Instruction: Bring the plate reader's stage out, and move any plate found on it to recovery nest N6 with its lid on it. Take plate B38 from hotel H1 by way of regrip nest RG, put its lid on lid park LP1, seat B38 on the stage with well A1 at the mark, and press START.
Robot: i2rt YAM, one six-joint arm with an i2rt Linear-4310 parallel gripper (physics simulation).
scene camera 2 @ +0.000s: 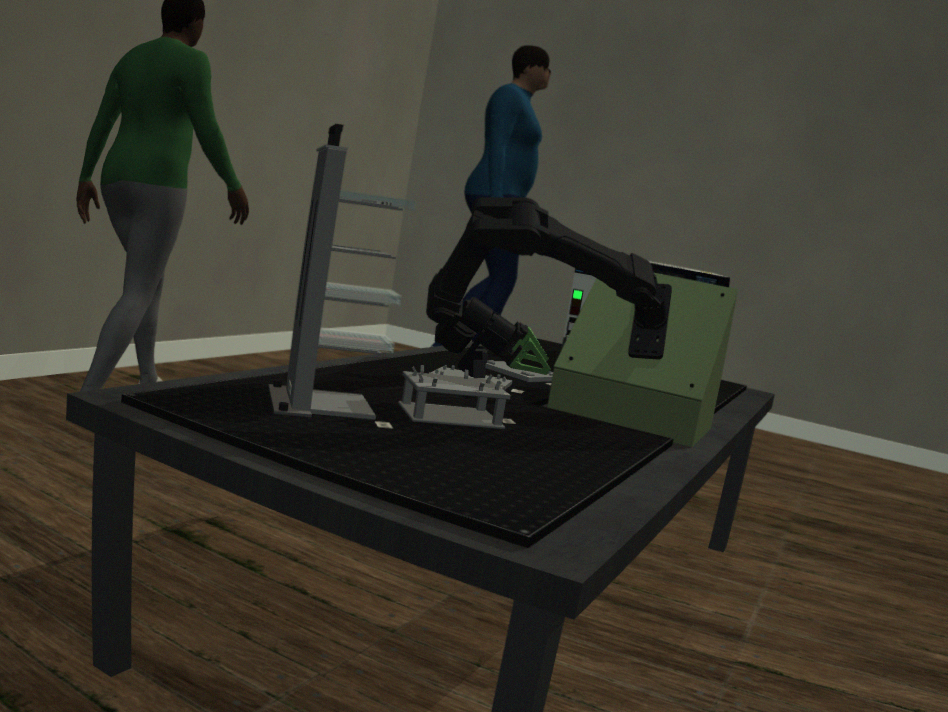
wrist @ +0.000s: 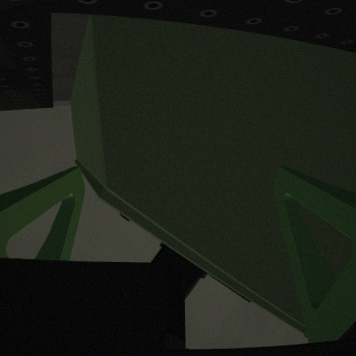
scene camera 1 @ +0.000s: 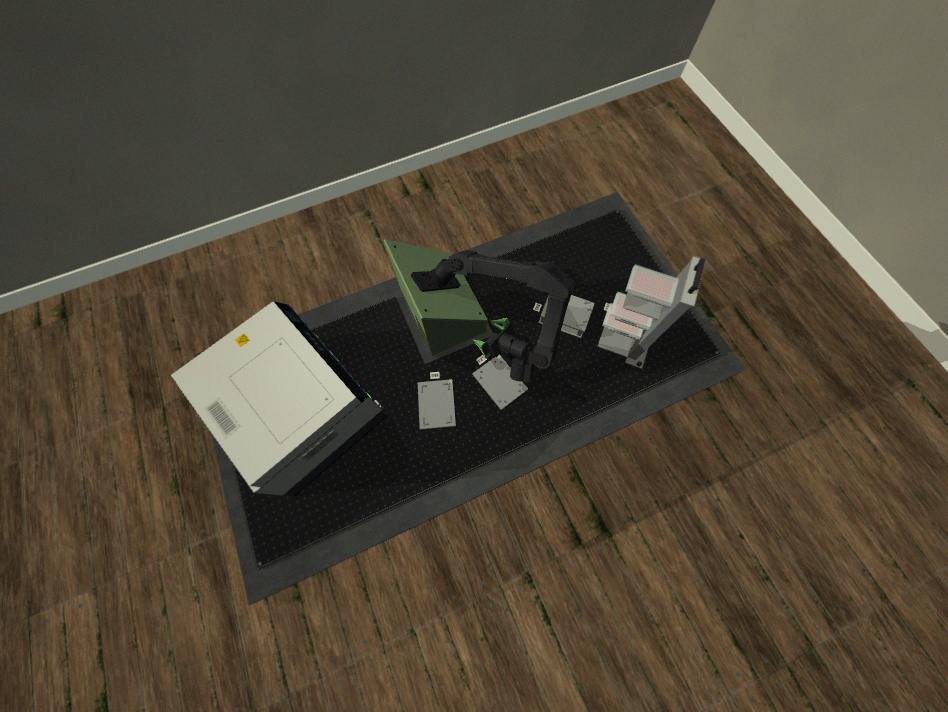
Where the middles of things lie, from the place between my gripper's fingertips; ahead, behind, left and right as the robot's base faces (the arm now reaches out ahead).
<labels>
My gripper is now 160 mm short of the LP1 lid pad (scene camera 1: 494, 376), 30 mm to the left of it and 60 mm above it. From my hand the other things lie so: nest N6 (scene camera 1: 435, 398) (110 mm ahead, 260 mm to the right, 60 mm below).
</labels>
